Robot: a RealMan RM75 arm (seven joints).
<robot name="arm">
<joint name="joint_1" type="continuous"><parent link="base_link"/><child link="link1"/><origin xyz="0 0 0.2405"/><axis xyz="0 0 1"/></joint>
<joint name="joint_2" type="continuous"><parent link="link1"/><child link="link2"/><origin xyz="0 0 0"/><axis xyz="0 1 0"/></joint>
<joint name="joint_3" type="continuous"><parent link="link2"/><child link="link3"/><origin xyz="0 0 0.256"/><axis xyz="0 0 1"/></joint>
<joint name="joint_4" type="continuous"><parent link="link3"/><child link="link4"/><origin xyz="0 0 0"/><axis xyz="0 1 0"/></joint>
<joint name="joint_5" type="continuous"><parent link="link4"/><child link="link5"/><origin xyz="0 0 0.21"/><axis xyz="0 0 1"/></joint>
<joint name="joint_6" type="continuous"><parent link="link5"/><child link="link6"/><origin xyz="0 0 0"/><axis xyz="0 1 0"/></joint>
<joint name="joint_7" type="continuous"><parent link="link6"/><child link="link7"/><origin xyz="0 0 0.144"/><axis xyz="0 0 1"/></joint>
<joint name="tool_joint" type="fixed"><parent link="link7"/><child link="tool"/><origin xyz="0 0 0"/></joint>
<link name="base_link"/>
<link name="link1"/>
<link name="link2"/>
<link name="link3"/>
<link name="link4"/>
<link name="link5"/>
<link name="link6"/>
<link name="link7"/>
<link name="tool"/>
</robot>
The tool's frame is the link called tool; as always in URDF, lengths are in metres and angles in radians. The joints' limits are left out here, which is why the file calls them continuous.
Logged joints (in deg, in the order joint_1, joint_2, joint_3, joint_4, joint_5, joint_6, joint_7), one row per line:
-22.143 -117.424 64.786 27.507 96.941 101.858 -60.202
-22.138 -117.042 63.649 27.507 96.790 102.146 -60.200
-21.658 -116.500 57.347 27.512 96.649 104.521 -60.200
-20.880 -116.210 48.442 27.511 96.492 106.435 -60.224
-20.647 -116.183 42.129 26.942 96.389 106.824 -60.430
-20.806 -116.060 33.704 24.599 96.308 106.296 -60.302
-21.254 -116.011 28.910 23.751 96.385 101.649 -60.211
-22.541 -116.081 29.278 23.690 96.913 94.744 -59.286
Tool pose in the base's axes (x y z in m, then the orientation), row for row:
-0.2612 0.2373 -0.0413 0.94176 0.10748 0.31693 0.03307
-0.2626 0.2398 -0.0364 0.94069 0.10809 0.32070 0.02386
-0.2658 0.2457 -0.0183 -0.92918 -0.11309 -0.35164 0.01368
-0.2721 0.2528 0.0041 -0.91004 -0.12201 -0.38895 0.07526
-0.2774 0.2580 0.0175 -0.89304 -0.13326 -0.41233 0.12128
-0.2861 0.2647 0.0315 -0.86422 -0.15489 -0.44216 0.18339
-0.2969 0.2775 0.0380 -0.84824 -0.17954 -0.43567 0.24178
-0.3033 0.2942 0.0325 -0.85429 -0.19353 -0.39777 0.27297
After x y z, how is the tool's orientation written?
As a quaternion, x y z w.
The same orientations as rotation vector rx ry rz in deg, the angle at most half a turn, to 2 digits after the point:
166.04 18.95 55.88
166.80 19.17 56.87
-165.81 -20.18 -62.75
-156.39 -20.97 -66.84
-149.41 -22.29 -68.98
-139.66 -25.03 -71.46
-132.89 -28.13 -68.25
-131.71 -29.84 -61.33

